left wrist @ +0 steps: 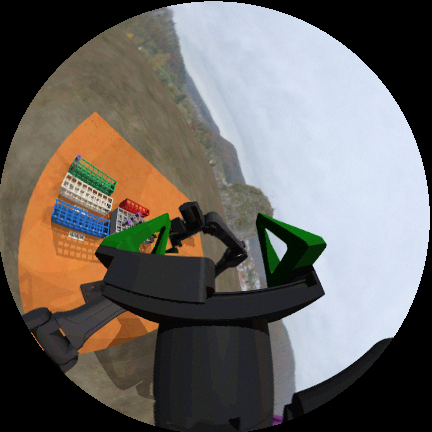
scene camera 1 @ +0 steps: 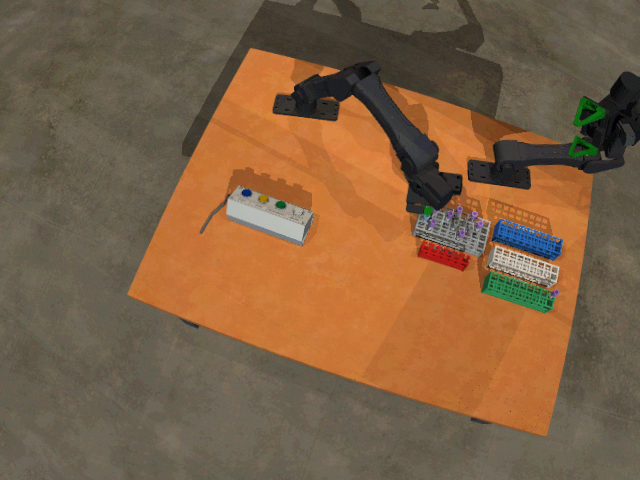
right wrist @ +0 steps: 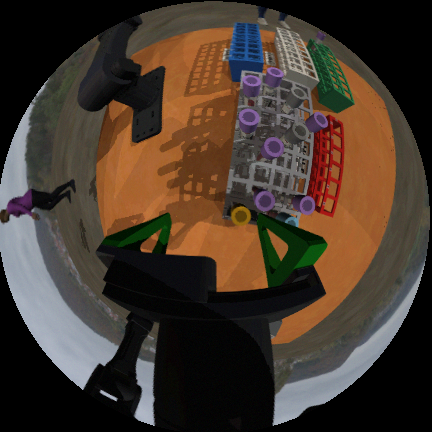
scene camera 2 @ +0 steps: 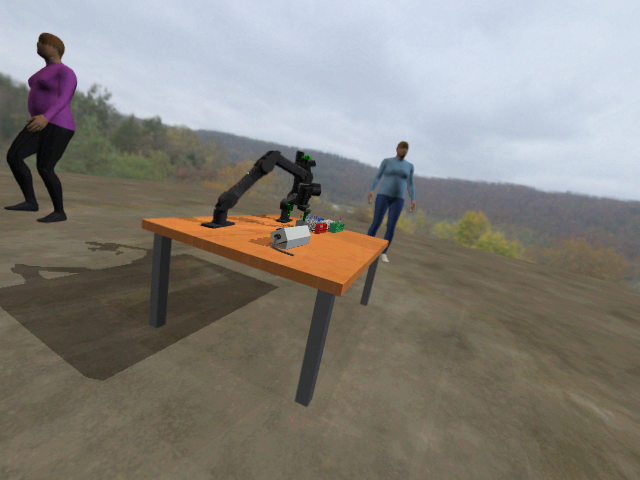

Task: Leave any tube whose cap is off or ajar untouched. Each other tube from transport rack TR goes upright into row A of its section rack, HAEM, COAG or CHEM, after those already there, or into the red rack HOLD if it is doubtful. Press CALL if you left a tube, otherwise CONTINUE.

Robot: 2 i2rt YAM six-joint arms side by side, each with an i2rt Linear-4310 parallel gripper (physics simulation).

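Places are measured from the left arm's base along level axes (x right, y ahead, z up), in metres.
Pixels of known places: left gripper, fingertip midpoint: (left wrist: 212,217) (scene camera 1: 573,141) (scene camera 2: 311,166); right gripper, fingertip midpoint: (right wrist: 213,217) (scene camera 2: 295,217); left arm's base, link origin: (scene camera 1: 499,175) (right wrist: 148,99) (scene camera 2: 284,220); right arm's base, link origin: (scene camera 1: 306,108) (scene camera 2: 219,225).
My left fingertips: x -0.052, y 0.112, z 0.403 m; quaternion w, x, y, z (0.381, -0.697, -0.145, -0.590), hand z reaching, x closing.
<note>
Ahead of a thing's pixels: the offset from my left fingertips to its top centre.
The grey transport rack @(dx +0.206, dy +0.092, dz -0.346 m) (scene camera 1: 485,240) (right wrist: 230,175) holds several purple-capped tubes @(dx +0.224, dy +0.077, dz -0.309 m) (right wrist: 273,148), two grey-capped tubes @(dx +0.166, dy +0.112, dz -0.309 m) (right wrist: 297,96) @(dx +0.208, dy +0.103, dz -0.309 m) (right wrist: 299,132), a yellow-capped tube @(dx +0.282, dy +0.045, dz -0.309 m) (right wrist: 240,215) and a light-blue-capped tube @(dx +0.291, dy +0.087, dz -0.309 m) (right wrist: 290,220). My right gripper (scene camera 2: 298,212) (right wrist: 213,217) is open and empty, over the rack's yellow-and-blue end; the arm hides part of it in scene camera 1. My left gripper (scene camera 1: 574,136) is open and empty, raised away from the racks. A purple-capped tube @(dx -0.080, dy +0.263, dz -0.309 m) (scene camera 1: 555,292) (right wrist: 320,36) stands at the far end of the green rack @(dx +0.006, dy +0.256, dz -0.346 m) (scene camera 1: 516,291) (right wrist: 341,102). The blue rack @(dx -0.022, dy +0.099, dz -0.346 m) (scene camera 1: 527,238) and white rack @(dx -0.007, dy +0.181, dz -0.346 m) (scene camera 1: 522,266) stand beside it.
The red rack @(dx +0.225, dy +0.176, dz -0.346 m) (scene camera 1: 443,256) stands close alongside the transport rack. A button box @(dx +0.702, dy +0.114, dz -0.319 m) (scene camera 1: 266,224) (scene camera 2: 294,236) with blue, yellow, green and white buttons stands at the left in scene camera 1, with a cable. Rack labels are too small to read. Two people stand beyond the table.
</note>
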